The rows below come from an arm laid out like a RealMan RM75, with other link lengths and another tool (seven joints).
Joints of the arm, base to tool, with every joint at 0 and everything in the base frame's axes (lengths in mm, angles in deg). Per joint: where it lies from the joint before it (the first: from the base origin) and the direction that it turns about. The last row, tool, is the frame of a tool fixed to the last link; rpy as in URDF.
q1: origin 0 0 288.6 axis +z
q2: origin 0 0 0 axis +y
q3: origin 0 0 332.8 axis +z
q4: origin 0 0 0 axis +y
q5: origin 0 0 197.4 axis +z
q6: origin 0 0 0 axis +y
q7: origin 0 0 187.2 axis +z
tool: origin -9 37 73 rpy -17.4 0 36.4
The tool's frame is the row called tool.
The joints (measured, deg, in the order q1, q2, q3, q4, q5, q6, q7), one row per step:
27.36, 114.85, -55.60, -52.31, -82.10, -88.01, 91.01
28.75, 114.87, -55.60, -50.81, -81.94, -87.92, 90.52
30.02, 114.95, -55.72, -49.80, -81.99, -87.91, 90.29
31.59, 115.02, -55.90, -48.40, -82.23, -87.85, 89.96
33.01, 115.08, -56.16, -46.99, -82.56, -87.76, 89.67
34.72, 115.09, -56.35, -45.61, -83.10, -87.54, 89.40
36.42, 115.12, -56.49, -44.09, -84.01, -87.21, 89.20
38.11, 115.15, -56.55, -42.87, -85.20, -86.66, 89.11
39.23, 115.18, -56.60, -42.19, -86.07, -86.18, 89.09
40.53, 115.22, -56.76, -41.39, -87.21, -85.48, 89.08
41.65, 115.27, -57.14, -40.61, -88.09, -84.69, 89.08
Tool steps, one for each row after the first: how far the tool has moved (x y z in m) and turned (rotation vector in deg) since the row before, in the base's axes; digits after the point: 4 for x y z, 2 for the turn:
-0.0061, 0.0041, -0.0025, -0.43, 0.46, 0.54
-0.0065, 0.0027, -0.0031, -0.58, 0.21, 0.70
-0.0071, 0.0032, -0.0048, -0.82, 0.05, 0.74
-0.0058, 0.0025, -0.0054, -0.93, -0.10, 0.56
-0.0070, 0.0036, -0.0055, -0.83, -0.36, 0.73
-0.0056, 0.0036, -0.0070, -0.98, -0.66, 0.46
-0.0053, 0.0043, -0.0070, -0.75, -1.00, 0.42
-0.0035, 0.0031, -0.0047, -0.39, -0.79, 0.28
-0.0035, 0.0036, -0.0064, -0.47, -1.14, 0.27
-0.0029, 0.0030, -0.0064, -0.46, -1.05, 0.15

